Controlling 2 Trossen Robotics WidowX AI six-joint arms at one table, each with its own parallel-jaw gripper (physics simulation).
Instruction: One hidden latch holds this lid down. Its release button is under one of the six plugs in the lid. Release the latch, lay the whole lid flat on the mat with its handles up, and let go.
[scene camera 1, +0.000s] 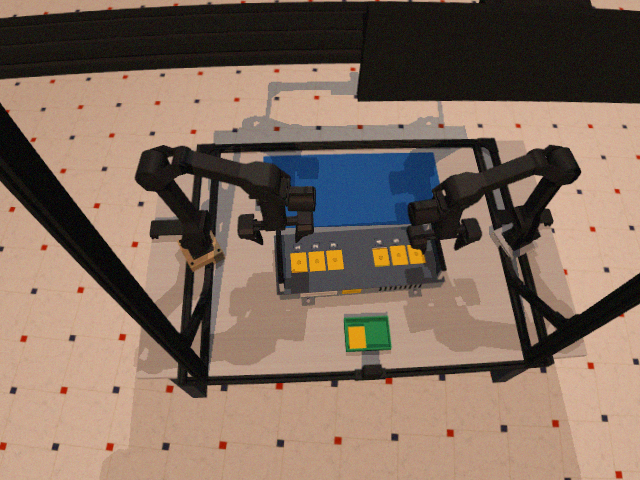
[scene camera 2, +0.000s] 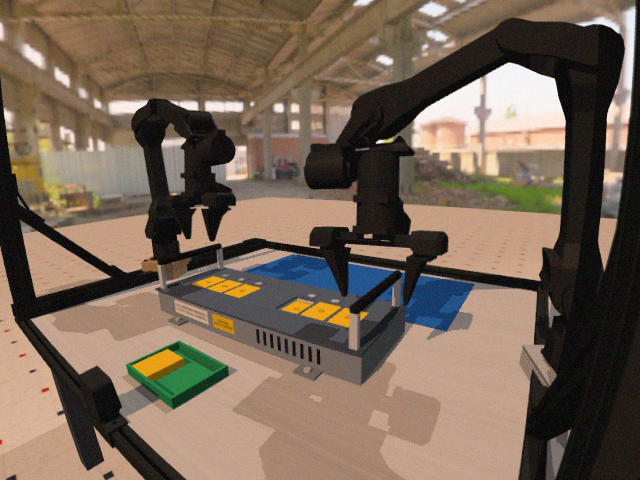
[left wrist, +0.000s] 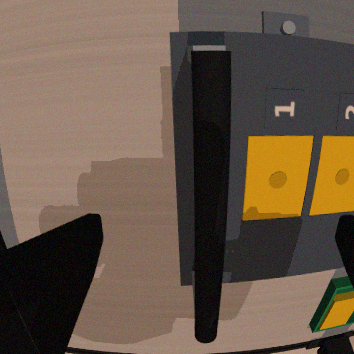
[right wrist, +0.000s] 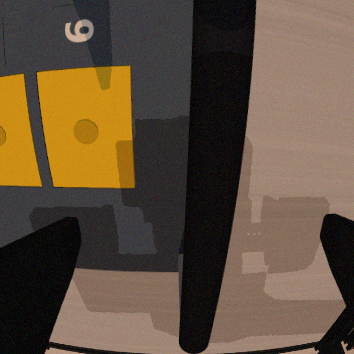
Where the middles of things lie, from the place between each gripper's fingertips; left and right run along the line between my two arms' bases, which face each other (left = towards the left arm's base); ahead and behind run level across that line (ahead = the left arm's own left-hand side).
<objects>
My left hand is 22 cm to the left of the green tray (scene camera 2: 200, 371), 22 cm past it and 12 cm above it. From my left hand the other things lie so: blue mat (scene camera 1: 375, 188) 25 cm ahead, 22 cm to the right, 13 cm below.
Right now my right hand is 20 cm to the right of the green tray, 20 cm past it and 9 cm above it. Also, from my right hand: blue mat: 27 cm ahead, 21 cm to the left, 9 cm below.
</objects>
